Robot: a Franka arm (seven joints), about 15 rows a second.
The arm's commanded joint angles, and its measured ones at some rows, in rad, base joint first. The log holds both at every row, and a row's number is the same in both.
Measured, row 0:
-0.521 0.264 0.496 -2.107 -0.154 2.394 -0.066
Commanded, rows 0 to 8:
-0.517 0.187 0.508 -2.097 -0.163 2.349 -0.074
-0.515 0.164 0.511 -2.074 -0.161 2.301 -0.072
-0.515 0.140 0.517 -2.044 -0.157 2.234 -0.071
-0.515 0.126 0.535 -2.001 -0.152 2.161 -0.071
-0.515 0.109 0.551 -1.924 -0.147 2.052 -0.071
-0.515 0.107 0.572 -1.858 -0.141 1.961 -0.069
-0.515 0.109 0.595 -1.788 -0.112 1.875 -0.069
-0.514 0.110 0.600 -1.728 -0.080 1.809 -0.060
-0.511 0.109 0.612 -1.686 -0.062 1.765 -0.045
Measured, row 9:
-0.519 0.106 0.584 -1.841 -0.121 1.922 -0.064
